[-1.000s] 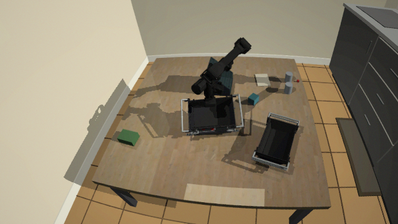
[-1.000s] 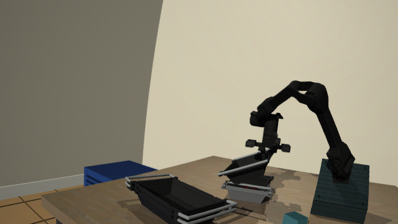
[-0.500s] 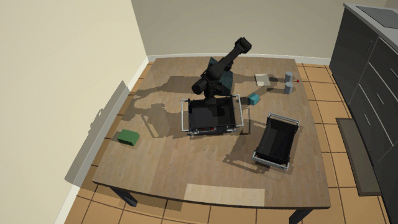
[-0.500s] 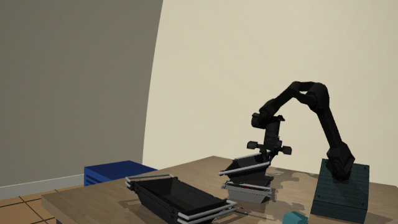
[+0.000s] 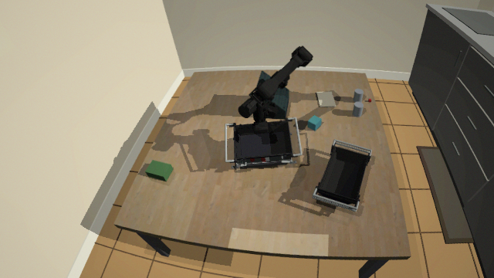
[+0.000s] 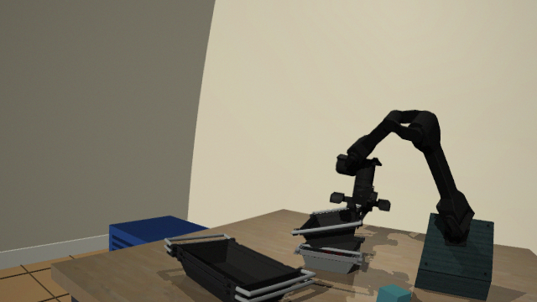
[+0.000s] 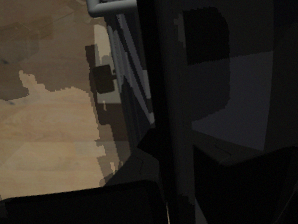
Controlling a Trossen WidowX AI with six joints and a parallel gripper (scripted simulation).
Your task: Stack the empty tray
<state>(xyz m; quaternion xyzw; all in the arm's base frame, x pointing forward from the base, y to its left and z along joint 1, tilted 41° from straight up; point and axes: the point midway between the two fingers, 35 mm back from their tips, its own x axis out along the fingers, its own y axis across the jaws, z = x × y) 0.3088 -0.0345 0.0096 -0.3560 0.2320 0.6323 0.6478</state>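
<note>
Now: gripper tip 70 mm short of the black tray, 10 mm to the right of it and 10 mm below it. Round my gripper tip: green block 510 mm to the right, 190 mm ahead, 100 mm below; teal cube 260 mm to the left, 160 mm behind, 90 mm below; beige pad 410 mm behind, 350 mm to the left, 110 mm below.
</note>
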